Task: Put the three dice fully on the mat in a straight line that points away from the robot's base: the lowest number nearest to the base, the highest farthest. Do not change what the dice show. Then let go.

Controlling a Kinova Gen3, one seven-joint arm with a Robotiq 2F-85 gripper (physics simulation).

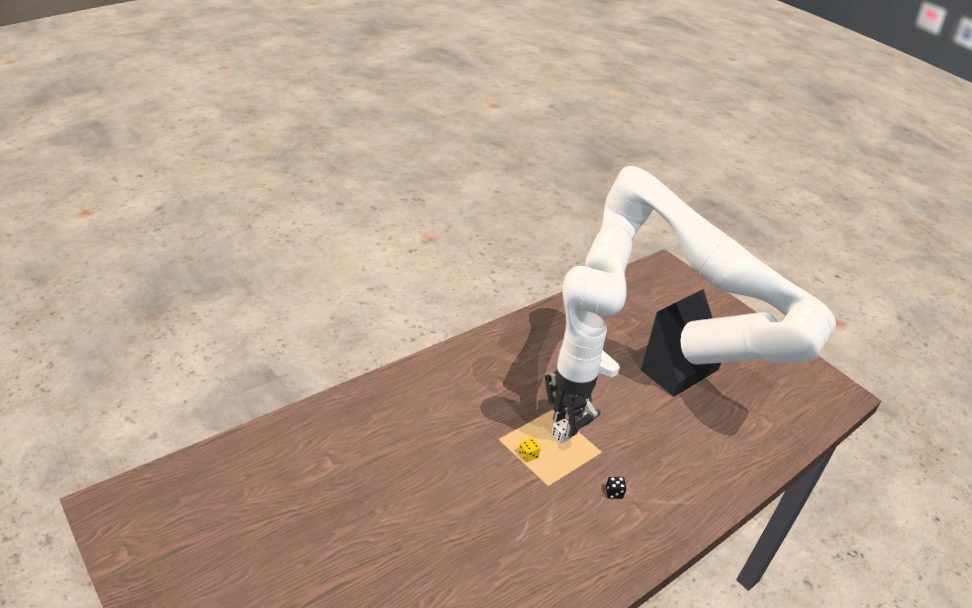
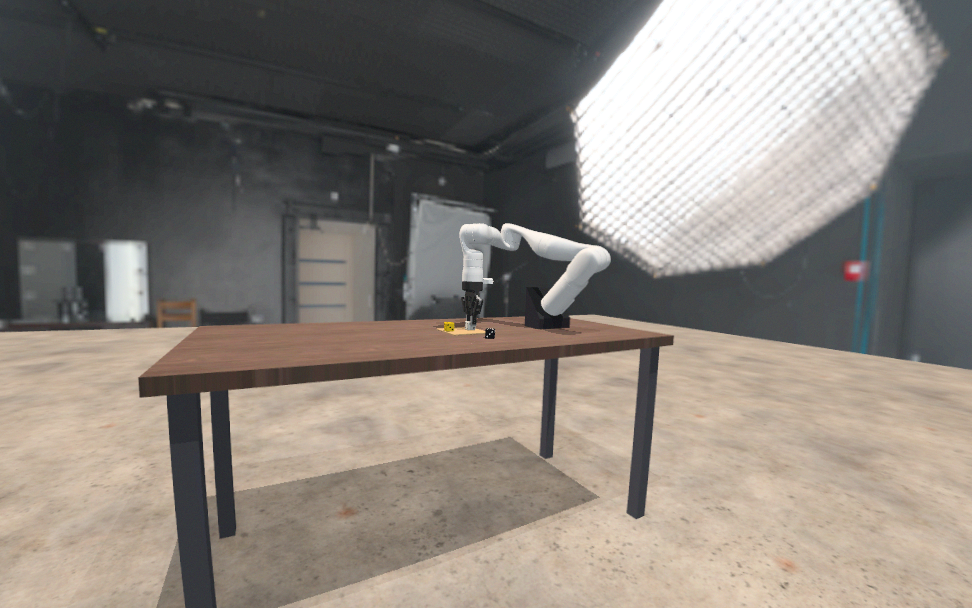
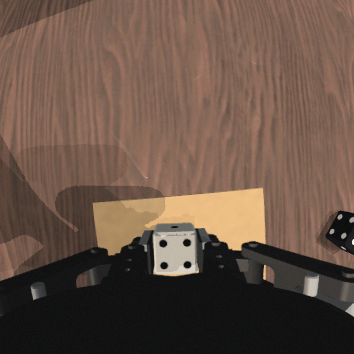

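Seen in the pictures: gripper, fingertip midpoint: (image 1: 564, 430) (image 2: 471, 325) (image 3: 174, 241); arm's base, origin of the base link: (image 1: 695, 342) (image 2: 550, 306).
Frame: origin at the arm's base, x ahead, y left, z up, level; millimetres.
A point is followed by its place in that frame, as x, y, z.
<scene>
My gripper (image 1: 561, 428) @(356, 35, -66) (image 2: 470, 323) @(356, 35, -66) (image 3: 174, 241) @(356, 35, -66) is shut on the white die (image 1: 559, 430) @(374, 42, -53) (image 2: 469, 326) @(369, 52, -67) (image 3: 175, 256) @(362, 36, -51), which is upright with four pips on top. It is low over the base-side part of the tan mat (image 1: 551, 473) @(429, 105, -82) (image 2: 459, 331) @(412, 69, -82) (image 3: 227, 215) @(337, 77, -82); whether it touches the mat I cannot tell. The yellow die (image 1: 529, 449) @(452, 57, -52) (image 2: 449, 326) @(447, 63, -64) rests on the mat, farther from the base; its top seems to show six. The black die (image 1: 615, 487) @(359, 203, -55) (image 2: 489, 333) @(356, 207, -69) (image 3: 344, 232) @(346, 179, -63) lies on the table beside the mat, turned at an angle; its top seems to show five.
The black base mount (image 1: 663, 351) @(84, -10, -1) (image 2: 533, 312) @(82, 5, -24) stands on the wooden table (image 1: 301, 487) @(851, -60, -86) (image 2: 301, 347) @(910, 245, -86) (image 3: 200, 100) @(244, 49, -86), on the white die's side of the mat. The arm arches above the table between base and mat. The black die is nearer the table's front edge than the mat.
</scene>
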